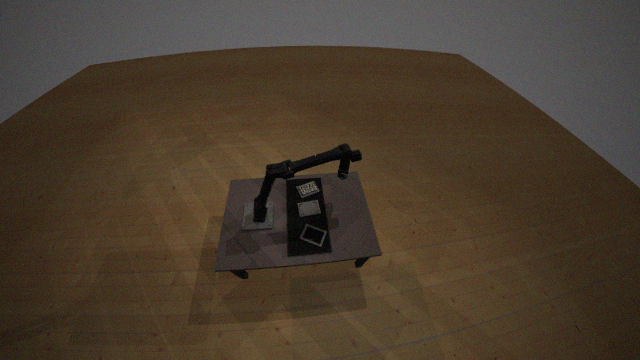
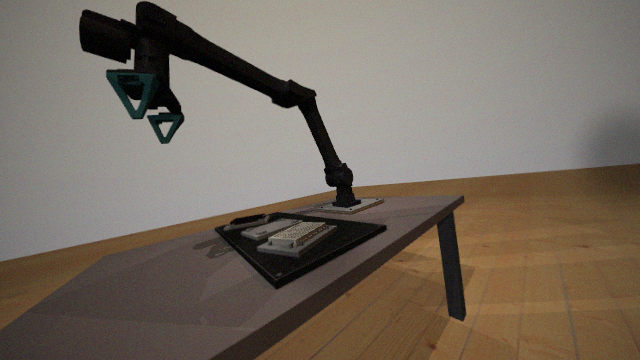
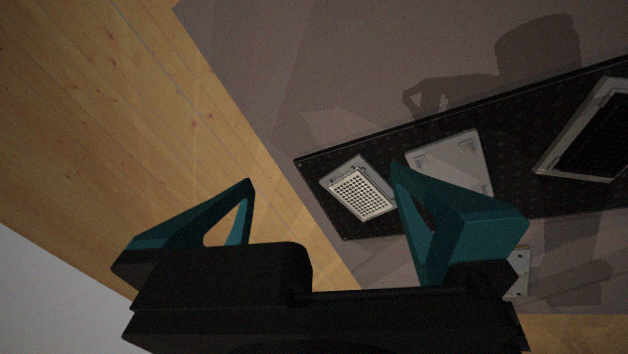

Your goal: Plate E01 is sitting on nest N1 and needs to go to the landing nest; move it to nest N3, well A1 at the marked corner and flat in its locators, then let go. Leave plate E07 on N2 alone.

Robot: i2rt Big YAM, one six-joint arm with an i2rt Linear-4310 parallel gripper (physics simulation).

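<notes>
A white many-well plate (image 1: 307,189) (image 2: 300,232) (image 3: 361,194) sits on a grey nest (image 2: 300,251) at one end of the black board. A bare grey nest (image 1: 309,208) (image 3: 452,160) with corner locators is in the middle. A dark plate (image 1: 313,235) (image 3: 600,135) sits in a light-rimmed nest (image 3: 570,135) at the other end. No plate or nest names can be read, so I cannot tell which plate is E01. My gripper (image 1: 343,176) (image 2: 151,131) (image 3: 318,177) is open and empty, high above the table and beyond the board's side.
The black board (image 1: 300,250) (image 2: 360,230) (image 3: 515,110) lies on the table (image 1: 350,210) (image 2: 150,280) (image 3: 300,50). The arm's light base plate (image 1: 248,220) (image 2: 370,205) (image 3: 521,270) is on the table beside the board. The arm's shadow falls on the table.
</notes>
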